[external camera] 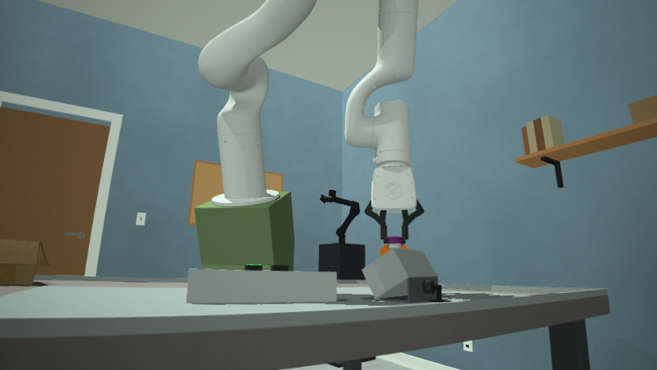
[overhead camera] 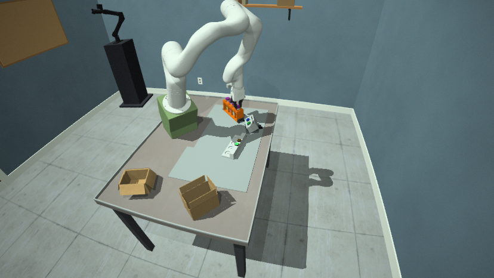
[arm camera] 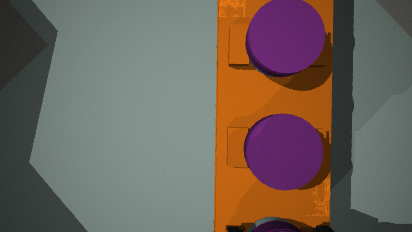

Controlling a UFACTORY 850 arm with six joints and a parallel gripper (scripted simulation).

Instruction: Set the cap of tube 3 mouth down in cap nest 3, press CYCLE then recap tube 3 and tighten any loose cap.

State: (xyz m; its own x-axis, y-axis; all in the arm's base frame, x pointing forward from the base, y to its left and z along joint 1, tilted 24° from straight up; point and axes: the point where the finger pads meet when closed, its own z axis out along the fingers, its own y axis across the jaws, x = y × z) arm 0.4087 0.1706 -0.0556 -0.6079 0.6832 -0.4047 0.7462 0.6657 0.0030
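Right now my hand is 140 mm to the left of the green key, 90 mm short of it and 60 mm above it. Also, from my hand: blue key 100 mm to the right, 80 mm ahead, 60 mm below; then grey key housing 120 mm to the right, 100 mm ahead, 70 mm below.
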